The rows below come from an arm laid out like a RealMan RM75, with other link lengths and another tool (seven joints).
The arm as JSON. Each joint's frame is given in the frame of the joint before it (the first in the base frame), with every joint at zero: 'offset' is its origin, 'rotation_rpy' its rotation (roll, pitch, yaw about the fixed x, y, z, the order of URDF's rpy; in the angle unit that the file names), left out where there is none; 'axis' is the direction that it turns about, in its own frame. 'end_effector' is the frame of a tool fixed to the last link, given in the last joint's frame.
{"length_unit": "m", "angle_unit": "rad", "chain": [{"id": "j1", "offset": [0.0, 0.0, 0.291], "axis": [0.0, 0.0, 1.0]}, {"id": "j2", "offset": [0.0, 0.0, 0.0], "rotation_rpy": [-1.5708, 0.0, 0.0], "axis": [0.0, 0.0, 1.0]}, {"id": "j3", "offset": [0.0, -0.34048, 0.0], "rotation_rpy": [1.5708, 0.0, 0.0], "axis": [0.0, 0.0, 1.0]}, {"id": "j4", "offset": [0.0, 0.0, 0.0], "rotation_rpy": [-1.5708, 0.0, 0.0], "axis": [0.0, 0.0, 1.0]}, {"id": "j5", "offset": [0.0, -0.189, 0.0], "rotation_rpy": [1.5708, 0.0, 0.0], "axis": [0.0, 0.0, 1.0]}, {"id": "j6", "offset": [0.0, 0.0, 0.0], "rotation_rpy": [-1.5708, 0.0, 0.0], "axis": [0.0, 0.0, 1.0]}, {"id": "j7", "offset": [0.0, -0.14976, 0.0], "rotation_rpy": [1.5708, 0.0, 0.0], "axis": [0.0, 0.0, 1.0]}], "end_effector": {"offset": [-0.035, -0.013, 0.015], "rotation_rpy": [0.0, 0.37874, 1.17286]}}
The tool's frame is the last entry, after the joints.
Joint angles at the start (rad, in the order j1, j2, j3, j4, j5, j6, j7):
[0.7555 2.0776 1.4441 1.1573 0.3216 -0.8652 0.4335]
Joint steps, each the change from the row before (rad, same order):
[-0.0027 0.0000 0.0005 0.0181 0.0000 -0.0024 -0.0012]
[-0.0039 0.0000 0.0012 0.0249 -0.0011 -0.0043 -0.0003]
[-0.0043 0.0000 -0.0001 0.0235 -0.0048 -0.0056 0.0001]
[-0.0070 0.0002 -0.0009 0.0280 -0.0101 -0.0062 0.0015]
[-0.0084 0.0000 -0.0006 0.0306 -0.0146 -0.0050 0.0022]
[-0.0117 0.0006 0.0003 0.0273 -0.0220 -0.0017 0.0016]
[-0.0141 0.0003 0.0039 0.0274 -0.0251 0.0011 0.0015]
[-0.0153 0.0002 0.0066 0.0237 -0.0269 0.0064 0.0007]
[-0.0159 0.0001 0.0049 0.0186 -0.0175 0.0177 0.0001]
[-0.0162 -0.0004 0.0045 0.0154 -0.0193 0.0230 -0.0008]
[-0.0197 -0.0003 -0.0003 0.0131 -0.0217 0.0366 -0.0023]
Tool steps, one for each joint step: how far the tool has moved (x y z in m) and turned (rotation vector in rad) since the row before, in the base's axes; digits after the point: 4 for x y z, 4 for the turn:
[-0.0037 -0.0002 0.0014 0.0035 0.0060 0.0119]
[-0.0049 -0.0003 0.0021 0.0055 0.0079 0.0147]
[-0.0038 -0.0005 0.0021 0.0055 0.0030 0.0135]
[-0.0034 -0.0008 0.0027 0.0088 0.0007 0.0150]
[-0.0032 -0.0006 0.0036 0.0130 -0.0008 0.0171]
[-0.0007 -0.0003 0.0040 0.0179 -0.0061 0.0148]
[0.0004 0.0003 0.0053 0.0239 -0.0056 0.0132]
[0.0016 0.0010 0.0060 0.0283 -0.0054 0.0120]
[0.0010 0.0008 0.0049 0.0262 0.0038 0.0146]
[0.0016 0.0013 0.0052 0.0285 0.0016 0.0166]
[0.0019 0.0011 0.0047 0.0314 0.0004 0.0254]

